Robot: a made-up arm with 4 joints.
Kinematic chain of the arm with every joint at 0, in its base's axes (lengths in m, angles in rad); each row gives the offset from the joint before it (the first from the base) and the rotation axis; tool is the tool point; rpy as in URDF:
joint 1: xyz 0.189 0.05 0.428 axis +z
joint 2: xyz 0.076 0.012 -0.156 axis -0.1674 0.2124 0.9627
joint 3: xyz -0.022 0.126 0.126 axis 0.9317 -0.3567 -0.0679
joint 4: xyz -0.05 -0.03 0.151 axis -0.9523 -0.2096 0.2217
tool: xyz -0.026 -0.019 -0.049 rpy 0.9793 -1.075 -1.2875
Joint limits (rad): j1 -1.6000..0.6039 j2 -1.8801..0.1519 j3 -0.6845..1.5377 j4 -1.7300..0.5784
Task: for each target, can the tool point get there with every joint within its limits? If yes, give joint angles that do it. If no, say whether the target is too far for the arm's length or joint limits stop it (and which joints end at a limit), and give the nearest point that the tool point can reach.
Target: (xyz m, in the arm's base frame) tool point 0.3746 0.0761 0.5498
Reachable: yes | joints -1.0900 -0.8287 -0.1116 -1.4873
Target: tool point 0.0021 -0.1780 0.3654
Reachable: no: joint limits stop it (at a limit: joint 1, joint 2, joint 3, joint 4) | nearest point 0.1130 0.0163 0.4044 | short by 0.227 m
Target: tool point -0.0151 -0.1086 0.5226
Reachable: no: joint limits stop it (at a limit: joint 1, joint 2, joint 4) | nearest point 0.1130 0.0318 0.4670 | short by 0.198 m
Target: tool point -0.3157 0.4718 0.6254
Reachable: no: too far | nearest point 0.0358 0.2369 0.5191 | short by 0.436 m
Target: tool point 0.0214 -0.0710 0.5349
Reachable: no: joint limits stop it (at a limit: joint 1, joint 2, joint 4) | nearest point 0.1114 0.0392 0.4805 | short by 0.152 m
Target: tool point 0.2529 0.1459 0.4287
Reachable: yes | joints -0.8298 -0.5498 0.7685 -0.4228
